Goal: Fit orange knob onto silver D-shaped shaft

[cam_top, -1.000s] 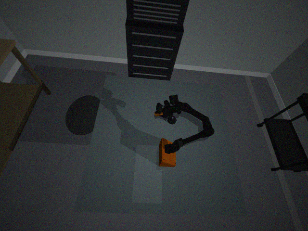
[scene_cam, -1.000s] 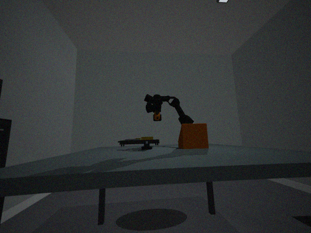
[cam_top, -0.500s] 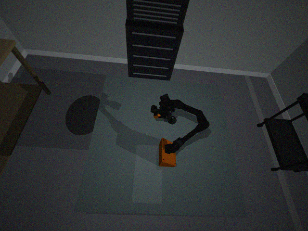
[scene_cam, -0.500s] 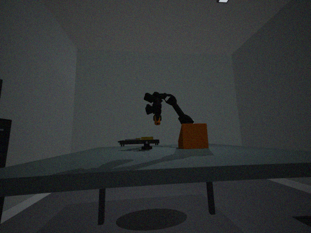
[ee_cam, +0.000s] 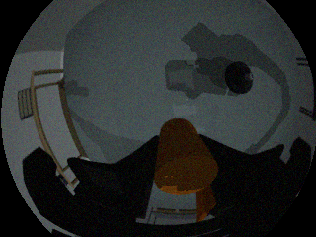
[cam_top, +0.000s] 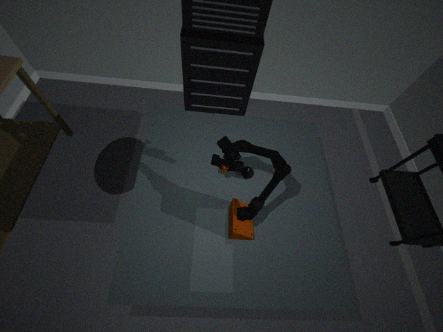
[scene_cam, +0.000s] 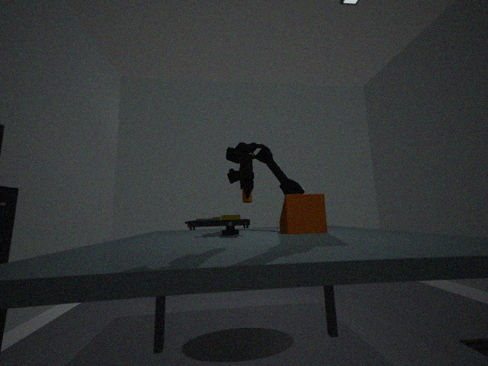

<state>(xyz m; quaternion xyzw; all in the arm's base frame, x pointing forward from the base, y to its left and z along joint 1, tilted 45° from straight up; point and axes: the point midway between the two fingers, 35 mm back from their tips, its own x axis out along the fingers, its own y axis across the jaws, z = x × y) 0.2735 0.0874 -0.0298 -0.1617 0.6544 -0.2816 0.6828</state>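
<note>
My gripper tip is now 180 mm to the left of the dark round pedestal, 130 mm above it and 60 mm short of it. From my gripper tip the other things lie so: orange knob 30 mm above.
</note>
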